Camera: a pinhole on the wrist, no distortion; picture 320 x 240 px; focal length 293.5 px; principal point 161.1 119.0 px. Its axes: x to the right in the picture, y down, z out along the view. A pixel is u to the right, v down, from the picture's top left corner.
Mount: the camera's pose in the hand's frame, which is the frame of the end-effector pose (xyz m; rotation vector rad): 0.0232 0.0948 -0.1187 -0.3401 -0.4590 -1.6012
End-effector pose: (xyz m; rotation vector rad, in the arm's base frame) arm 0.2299 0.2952 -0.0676 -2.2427 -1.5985 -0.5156
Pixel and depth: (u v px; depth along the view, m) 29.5 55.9 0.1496
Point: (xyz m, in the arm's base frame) 0.4400 0.2042 -0.0669
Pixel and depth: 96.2 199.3 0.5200
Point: 0.7203 0.4163 -0.2823
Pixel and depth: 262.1 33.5 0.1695
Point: 0.3447 0.2470 -0.1411
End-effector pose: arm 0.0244 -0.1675 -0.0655 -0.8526 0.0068 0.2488
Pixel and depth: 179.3 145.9 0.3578
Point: -0.0161 0.1504 -0.1167
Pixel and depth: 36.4 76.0 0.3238
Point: -0.0961 0.1319 -0.2791
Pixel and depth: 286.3 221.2 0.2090
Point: 0.0630 0.0057 -0.0846
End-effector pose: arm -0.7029 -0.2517 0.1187 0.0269 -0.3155 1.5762
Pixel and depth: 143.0 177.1 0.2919
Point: -0.9744 -0.2150 0.2143
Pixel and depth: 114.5 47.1 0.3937
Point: -1.0722 -0.3780 0.2154
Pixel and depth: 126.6 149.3 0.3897
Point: -1.0576 -0.2500 0.2643
